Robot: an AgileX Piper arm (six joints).
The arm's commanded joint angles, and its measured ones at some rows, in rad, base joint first. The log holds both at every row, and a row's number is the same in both.
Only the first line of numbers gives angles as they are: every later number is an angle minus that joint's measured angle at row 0.
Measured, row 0:
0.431 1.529 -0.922 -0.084 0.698 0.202
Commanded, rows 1 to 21:
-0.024 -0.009 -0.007 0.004 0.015 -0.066
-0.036 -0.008 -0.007 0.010 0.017 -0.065
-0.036 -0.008 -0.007 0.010 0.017 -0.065
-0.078 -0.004 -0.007 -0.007 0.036 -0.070
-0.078 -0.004 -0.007 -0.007 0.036 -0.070
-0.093 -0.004 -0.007 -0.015 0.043 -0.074
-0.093 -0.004 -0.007 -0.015 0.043 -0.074
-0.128 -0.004 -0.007 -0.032 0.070 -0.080
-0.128 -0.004 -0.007 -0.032 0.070 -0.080
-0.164 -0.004 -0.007 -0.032 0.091 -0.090
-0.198 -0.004 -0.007 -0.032 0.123 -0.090
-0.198 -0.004 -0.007 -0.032 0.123 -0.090
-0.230 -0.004 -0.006 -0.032 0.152 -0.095
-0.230 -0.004 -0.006 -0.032 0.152 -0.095
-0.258 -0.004 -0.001 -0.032 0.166 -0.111
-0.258 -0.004 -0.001 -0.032 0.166 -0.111
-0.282 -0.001 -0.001 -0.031 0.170 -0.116
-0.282 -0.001 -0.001 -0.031 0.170 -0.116
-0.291 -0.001 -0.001 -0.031 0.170 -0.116
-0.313 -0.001 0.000 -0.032 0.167 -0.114
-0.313 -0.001 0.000 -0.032 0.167 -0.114
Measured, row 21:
-0.284 0.000 0.000 -0.026 0.159 -0.100
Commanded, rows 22 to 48:
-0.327 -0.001 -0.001 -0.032 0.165 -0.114
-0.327 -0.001 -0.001 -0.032 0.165 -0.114
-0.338 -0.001 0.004 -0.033 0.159 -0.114
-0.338 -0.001 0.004 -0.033 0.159 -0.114
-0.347 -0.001 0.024 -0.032 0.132 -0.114
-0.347 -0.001 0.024 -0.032 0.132 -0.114
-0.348 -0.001 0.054 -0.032 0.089 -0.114
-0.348 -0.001 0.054 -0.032 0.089 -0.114
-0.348 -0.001 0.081 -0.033 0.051 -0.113
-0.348 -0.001 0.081 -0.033 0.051 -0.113
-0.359 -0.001 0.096 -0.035 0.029 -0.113
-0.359 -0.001 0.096 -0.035 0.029 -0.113
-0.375 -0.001 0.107 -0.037 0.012 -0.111
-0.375 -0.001 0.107 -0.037 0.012 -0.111
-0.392 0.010 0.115 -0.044 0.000 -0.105
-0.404 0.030 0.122 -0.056 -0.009 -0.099
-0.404 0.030 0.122 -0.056 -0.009 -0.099
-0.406 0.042 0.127 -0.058 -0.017 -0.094
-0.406 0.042 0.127 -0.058 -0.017 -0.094
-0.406 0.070 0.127 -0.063 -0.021 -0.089
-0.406 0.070 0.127 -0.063 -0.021 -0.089
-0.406 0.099 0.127 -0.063 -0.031 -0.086
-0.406 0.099 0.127 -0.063 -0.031 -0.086
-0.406 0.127 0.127 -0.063 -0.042 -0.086
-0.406 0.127 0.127 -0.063 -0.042 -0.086
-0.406 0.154 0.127 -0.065 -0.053 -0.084
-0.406 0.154 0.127 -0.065 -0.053 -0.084
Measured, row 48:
-0.400 0.122 0.119 -0.054 -0.035 -0.092
